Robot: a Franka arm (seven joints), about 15 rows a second.
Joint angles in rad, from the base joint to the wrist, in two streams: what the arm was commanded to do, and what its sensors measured. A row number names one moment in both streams.
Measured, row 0: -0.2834 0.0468 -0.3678 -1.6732 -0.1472 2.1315 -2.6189
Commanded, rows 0 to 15: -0.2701 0.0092 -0.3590 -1.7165 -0.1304 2.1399 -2.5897; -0.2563 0.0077 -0.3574 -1.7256 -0.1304 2.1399 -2.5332; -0.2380 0.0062 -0.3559 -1.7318 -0.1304 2.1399 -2.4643; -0.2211 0.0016 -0.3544 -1.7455 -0.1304 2.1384 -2.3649; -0.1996 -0.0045 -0.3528 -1.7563 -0.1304 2.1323 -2.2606; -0.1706 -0.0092 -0.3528 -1.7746 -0.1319 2.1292 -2.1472; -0.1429 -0.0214 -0.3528 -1.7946 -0.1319 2.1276 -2.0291; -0.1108 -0.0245 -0.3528 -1.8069 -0.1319 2.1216 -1.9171; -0.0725 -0.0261 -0.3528 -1.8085 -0.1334 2.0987 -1.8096; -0.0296 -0.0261 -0.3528 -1.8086 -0.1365 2.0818 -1.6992; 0.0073 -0.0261 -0.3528 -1.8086 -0.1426 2.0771 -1.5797; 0.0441 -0.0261 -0.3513 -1.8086 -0.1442 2.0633 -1.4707; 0.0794 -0.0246 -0.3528 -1.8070 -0.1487 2.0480 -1.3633; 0.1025 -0.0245 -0.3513 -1.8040 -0.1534 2.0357 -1.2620; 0.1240 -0.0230 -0.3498 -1.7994 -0.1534 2.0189 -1.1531; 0.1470 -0.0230 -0.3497 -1.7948 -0.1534 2.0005 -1.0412
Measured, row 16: 0.1071 0.0085 -0.3424 -1.7778 -0.1433 2.0433 -1.2281
